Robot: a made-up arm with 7 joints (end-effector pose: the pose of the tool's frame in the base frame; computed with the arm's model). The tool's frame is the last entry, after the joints. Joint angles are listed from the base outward.
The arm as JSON. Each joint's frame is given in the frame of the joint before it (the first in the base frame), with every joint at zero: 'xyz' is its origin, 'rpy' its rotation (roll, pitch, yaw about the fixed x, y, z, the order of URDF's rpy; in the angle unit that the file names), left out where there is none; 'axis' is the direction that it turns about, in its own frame. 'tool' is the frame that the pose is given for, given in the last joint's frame.
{
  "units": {
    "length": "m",
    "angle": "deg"
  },
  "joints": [
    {
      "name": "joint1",
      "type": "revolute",
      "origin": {
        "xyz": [
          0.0,
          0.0,
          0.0
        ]
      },
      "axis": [
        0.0,
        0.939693,
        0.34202
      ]
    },
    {
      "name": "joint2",
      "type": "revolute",
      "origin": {
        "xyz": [
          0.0,
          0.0,
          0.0
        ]
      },
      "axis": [
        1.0,
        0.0,
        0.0
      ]
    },
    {
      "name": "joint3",
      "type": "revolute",
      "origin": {
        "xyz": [
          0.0,
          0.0,
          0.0
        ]
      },
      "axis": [
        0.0,
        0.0,
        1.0
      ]
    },
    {
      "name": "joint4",
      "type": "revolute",
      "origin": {
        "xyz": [
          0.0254,
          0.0,
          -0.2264
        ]
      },
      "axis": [
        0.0,
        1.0,
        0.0
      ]
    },
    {
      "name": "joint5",
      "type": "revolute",
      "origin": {
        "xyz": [
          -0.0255,
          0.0,
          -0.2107
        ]
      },
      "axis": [
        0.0,
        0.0,
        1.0
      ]
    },
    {
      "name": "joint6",
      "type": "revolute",
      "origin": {
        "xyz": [
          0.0,
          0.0,
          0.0
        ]
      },
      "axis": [
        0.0,
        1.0,
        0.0
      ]
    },
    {
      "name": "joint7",
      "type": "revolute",
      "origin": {
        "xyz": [
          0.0,
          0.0,
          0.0
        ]
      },
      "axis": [
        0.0,
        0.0,
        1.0
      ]
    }
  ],
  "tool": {
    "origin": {
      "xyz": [
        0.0,
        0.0,
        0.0
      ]
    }
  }
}
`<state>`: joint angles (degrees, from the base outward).
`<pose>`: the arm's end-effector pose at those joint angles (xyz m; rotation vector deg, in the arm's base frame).
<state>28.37 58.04 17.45 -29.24 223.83 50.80 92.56</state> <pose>-0.0598 0.3790 -0.2066 106.97 -5.41 -54.19</pose>
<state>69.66 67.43 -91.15 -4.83 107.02 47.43 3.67</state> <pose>-0.2905 0.3289 0.0055 69.13 102.95 28.81</pose>
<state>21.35 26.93 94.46 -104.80 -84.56 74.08 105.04</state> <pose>-0.0780 0.2926 -0.0524 -115.60 65.43 -77.69</pose>
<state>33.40 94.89 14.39 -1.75 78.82 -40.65 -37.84</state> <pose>-0.0568 0.4309 0.0532 126.37 -35.01 -2.27</pose>
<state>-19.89 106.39 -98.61 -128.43 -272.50 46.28 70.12</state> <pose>0.0427 0.1676 -0.1612 7.01 40.02 50.45</pose>
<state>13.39 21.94 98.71 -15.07 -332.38 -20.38 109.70</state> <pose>-0.1088 0.2093 -0.3714 0.22 71.57 -108.20</pose>
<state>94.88 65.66 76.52 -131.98 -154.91 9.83 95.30</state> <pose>0.0613 0.2151 0.0231 104.31 -22.09 -127.64</pose>
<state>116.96 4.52 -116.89 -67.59 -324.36 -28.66 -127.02</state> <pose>-0.1959 -0.3234 0.1020 -50.57 -56.34 -46.76</pose>
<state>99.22 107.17 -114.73 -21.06 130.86 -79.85 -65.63</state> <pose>-0.0851 0.3864 0.1902 21.81 50.86 -127.22</pose>
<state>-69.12 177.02 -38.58 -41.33 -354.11 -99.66 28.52</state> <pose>-0.2717 0.1487 0.2939 107.05 -56.84 -91.27</pose>
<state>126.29 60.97 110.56 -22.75 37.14 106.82 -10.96</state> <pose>-0.2035 0.2571 0.2912 54.74 44.62 120.34</pose>
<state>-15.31 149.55 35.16 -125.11 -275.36 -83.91 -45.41</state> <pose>0.1214 -0.0551 0.2080 3.23 108.44 70.61</pose>
